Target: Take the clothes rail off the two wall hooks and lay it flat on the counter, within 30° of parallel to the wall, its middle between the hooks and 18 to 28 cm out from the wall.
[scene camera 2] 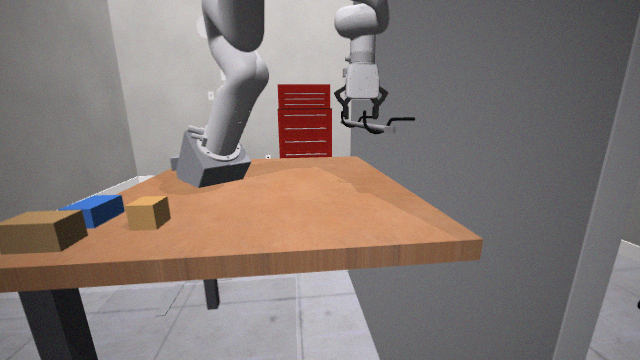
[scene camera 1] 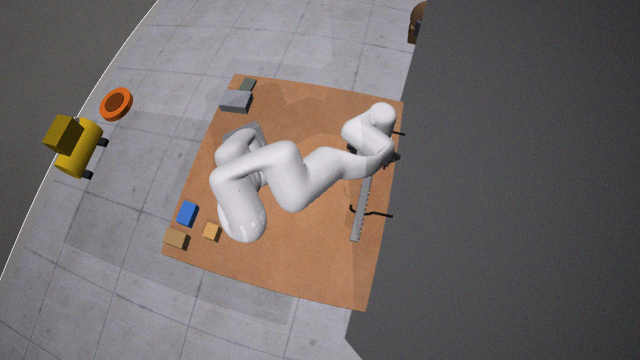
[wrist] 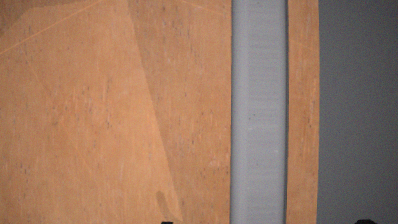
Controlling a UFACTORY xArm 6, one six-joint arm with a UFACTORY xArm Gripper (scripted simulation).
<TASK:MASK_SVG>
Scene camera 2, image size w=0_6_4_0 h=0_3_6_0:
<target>blue block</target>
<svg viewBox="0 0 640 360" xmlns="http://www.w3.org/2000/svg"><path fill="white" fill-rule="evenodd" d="M125 209L122 195L94 195L58 209L58 211L82 210L86 228L88 229L104 224L124 213Z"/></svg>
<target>tan cube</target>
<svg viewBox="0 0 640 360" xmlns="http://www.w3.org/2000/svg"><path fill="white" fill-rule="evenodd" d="M168 196L141 197L127 204L125 209L130 231L158 230L169 221L171 216Z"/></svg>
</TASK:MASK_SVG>
